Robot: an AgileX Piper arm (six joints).
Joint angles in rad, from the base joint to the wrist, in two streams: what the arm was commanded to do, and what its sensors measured. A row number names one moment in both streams.
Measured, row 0:
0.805 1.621 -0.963 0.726 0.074 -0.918
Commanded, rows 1 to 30:
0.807 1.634 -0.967 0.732 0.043 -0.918
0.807 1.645 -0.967 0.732 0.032 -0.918
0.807 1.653 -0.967 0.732 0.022 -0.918
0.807 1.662 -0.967 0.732 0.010 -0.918
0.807 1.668 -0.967 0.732 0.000 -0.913
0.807 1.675 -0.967 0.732 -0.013 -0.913
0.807 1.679 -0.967 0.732 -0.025 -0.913
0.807 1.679 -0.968 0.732 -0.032 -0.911
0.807 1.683 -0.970 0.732 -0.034 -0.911
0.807 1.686 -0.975 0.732 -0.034 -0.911
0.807 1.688 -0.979 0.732 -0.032 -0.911
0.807 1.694 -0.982 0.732 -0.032 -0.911
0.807 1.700 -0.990 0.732 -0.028 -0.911
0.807 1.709 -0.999 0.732 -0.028 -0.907
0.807 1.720 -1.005 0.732 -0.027 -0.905
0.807 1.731 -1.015 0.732 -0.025 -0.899
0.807 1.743 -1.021 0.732 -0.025 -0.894
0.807 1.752 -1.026 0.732 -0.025 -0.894
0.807 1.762 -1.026 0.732 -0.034 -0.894
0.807 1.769 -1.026 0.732 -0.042 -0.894
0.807 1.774 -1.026 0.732 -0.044 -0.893
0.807 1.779 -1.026 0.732 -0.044 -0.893
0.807 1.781 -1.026 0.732 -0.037 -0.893
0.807 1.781 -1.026 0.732 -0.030 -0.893
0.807 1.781 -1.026 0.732 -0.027 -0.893
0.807 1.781 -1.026 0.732 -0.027 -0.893
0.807 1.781 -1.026 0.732 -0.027 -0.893
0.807 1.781 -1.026 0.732 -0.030 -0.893
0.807 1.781 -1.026 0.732 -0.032 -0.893
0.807 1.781 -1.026 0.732 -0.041 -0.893
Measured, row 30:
0.807 1.782 -1.023 0.729 -0.030 -0.900
